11 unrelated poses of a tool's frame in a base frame.
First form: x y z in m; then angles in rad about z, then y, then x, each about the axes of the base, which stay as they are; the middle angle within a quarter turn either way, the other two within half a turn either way.
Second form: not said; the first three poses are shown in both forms.
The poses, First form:
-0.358, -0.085, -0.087, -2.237, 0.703, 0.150
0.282, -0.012, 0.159, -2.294, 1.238, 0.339
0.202, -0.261, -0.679, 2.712, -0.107, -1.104
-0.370, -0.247, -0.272, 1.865, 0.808, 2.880
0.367, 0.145, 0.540, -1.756, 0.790, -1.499
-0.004, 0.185, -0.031, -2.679, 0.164, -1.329
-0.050, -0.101, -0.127, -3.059, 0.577, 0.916
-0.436, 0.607, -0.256, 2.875, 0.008, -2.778
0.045, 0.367, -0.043, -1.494, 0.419, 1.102
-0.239, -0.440, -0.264, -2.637, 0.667, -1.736
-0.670, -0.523, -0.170, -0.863, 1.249, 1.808
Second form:
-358, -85, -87, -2.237, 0.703, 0.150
282, -12, 159, -2.294, 1.238, 0.339
202, -261, -679, 2.712, -0.107, -1.104
-370, -247, -272, 1.865, 0.808, 2.880
367, 145, 540, -1.756, 0.790, -1.499
-4, 185, -31, -2.679, 0.164, -1.329
-50, -101, -127, -3.059, 0.577, 0.916
-436, 607, -256, 2.875, 0.008, -2.778
45, 367, -43, -1.494, 0.419, 1.102
-239, -440, -264, -2.637, 0.667, -1.736
-670, -523, -170, -0.863, 1.249, 1.808

